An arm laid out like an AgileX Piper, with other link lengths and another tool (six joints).
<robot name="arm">
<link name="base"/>
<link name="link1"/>
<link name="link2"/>
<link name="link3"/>
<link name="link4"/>
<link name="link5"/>
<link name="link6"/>
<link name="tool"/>
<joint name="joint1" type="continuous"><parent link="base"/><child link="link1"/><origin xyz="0 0 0.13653" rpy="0 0 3.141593"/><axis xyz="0 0 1"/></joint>
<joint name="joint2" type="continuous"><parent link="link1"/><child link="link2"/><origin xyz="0 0 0" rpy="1.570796 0 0"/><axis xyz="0 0 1"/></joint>
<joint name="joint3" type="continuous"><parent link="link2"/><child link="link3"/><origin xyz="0.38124 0.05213 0" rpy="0 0 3.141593"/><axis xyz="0 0 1"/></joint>
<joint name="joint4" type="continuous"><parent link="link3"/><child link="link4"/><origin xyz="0.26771 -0.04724 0" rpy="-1.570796 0 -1.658"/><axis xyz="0 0 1"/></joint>
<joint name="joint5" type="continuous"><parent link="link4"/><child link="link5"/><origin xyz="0 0 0" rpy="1.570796 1.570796 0"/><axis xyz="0 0 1"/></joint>
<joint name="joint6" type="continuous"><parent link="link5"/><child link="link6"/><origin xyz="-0.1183 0 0" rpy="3.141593 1.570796 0"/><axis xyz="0 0 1"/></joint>
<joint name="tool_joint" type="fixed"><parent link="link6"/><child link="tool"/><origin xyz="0.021 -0.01 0.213" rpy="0.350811 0 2.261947"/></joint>
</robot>
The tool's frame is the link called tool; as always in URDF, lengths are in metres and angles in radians. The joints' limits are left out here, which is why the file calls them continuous.
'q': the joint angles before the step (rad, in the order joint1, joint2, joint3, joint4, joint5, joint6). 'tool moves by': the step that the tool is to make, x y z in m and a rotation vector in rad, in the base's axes. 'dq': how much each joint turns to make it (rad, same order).
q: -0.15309 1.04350 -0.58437 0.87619 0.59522 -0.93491
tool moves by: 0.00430 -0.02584 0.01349 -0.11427 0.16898 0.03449
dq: -0.00002 0.10294 -0.28041 -0.38653 0.25243 0.31847
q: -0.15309 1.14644 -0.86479 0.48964 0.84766 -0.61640
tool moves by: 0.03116 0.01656 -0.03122 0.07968 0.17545 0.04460
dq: 0.00000 0.22765 -0.14543 0.03863 0.11727 0.00247
